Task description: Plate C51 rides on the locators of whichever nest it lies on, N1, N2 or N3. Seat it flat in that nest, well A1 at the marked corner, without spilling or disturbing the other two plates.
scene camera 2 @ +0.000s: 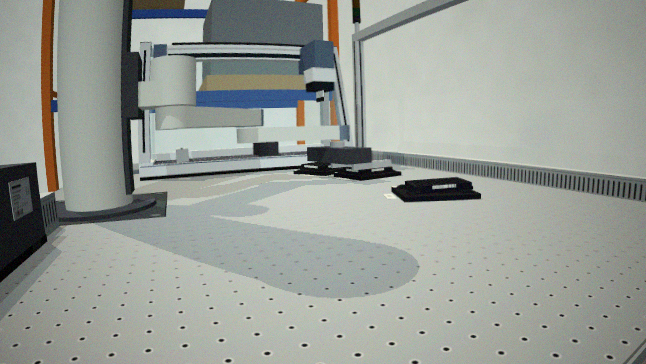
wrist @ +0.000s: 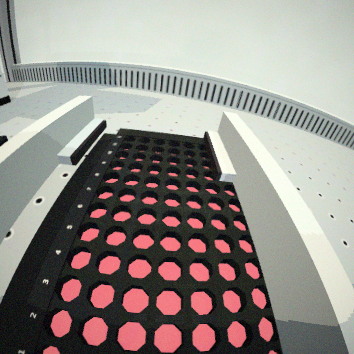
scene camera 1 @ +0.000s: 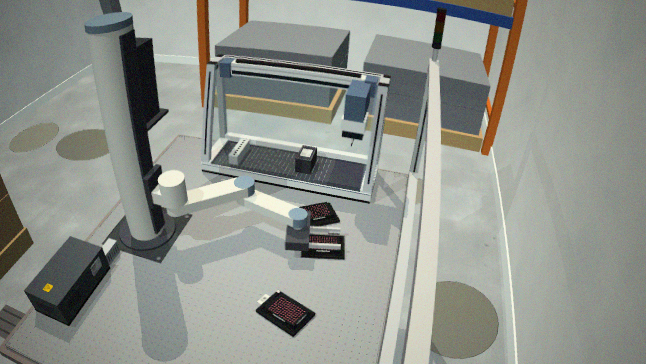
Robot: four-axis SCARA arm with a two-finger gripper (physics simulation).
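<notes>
Three black plates with pink wells lie on black nests: a back plate (scene camera 1: 320, 212) (scene camera 2: 312, 166), a middle plate (scene camera 1: 325, 240) (wrist: 170, 257) and a front plate (scene camera 1: 286, 309) (scene camera 2: 437, 185). The plate labels are too small to read, so I cannot tell which is C51. The front plate stands above its nest (scene camera 2: 440, 197) and looks slightly sloped in scene camera 2. My gripper (scene camera 1: 340, 239) (wrist: 155, 116) is shut with nothing held. Its two long fingers are low over the middle plate, one along each side. The wrist view shows row numbers along the plate's left side; its near end is cut off.
A white tag (scene camera 1: 263, 299) (scene camera 2: 390, 196) lies beside the front nest. A framed gantry station (scene camera 1: 287, 190) stands behind the plates. A dark controller box (scene camera 1: 70, 272) (scene camera 2: 17, 215) stands near the arm's column (scene camera 1: 117, 135) (scene camera 2: 92, 110). A guard rail (scene camera 1: 427, 225) runs along the right.
</notes>
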